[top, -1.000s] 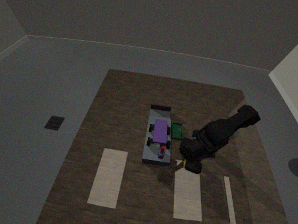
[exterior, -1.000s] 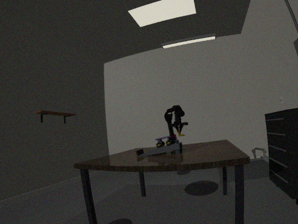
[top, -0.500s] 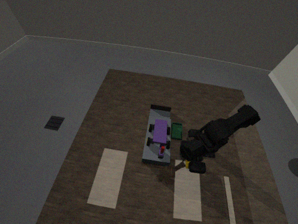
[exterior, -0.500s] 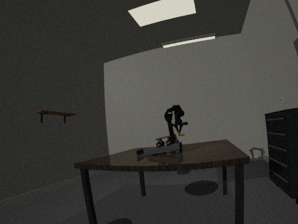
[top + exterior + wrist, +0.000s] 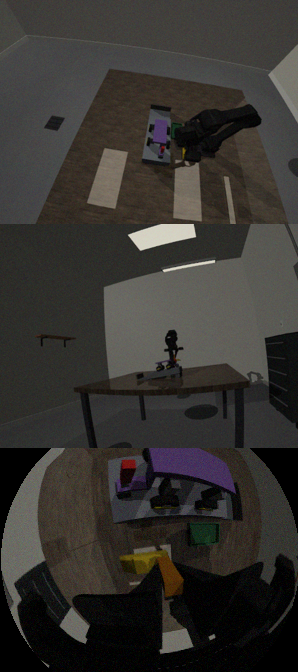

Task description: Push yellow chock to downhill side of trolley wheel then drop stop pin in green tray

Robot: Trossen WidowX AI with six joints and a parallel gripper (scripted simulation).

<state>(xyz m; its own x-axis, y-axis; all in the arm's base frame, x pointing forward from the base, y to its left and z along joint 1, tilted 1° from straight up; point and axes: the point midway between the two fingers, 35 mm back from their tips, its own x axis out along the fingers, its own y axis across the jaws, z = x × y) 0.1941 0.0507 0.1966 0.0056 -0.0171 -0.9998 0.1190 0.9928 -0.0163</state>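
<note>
My gripper tip is now 120 mm short of the red-headed stop pin, 40 mm above it and 20 mm to the right of it. Also, from my gripper tip: yellow chock (20 mm to the left, 10 mm below); then dark raised ramp end (340 mm to the right, 140 mm below, 100 mm ahead); then purple trolley (130 mm ahead, 80 mm to the right, 60 mm below).
</note>
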